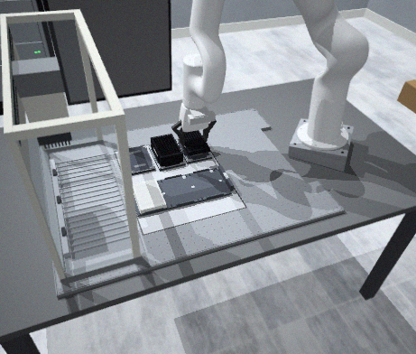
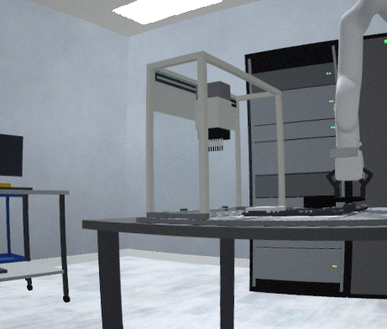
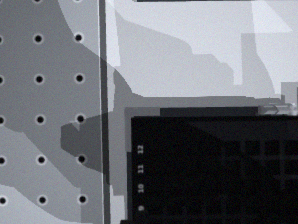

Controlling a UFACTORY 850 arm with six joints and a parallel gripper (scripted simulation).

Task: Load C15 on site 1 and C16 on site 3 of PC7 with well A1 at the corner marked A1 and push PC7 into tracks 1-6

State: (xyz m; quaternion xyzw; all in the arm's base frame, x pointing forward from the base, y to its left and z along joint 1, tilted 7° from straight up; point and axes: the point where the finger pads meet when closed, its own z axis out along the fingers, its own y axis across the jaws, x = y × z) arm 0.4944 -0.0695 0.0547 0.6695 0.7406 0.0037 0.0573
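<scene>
My gripper is now 4 cm above the nest S1. Round my hand: plate carrier PC7: 10 cm ahead, 21 cm to the left, 3 cm below; plate C15: 1 cm below; nest S3: 22 cm ahead, 2 cm to the left, 4 cm below.
</scene>
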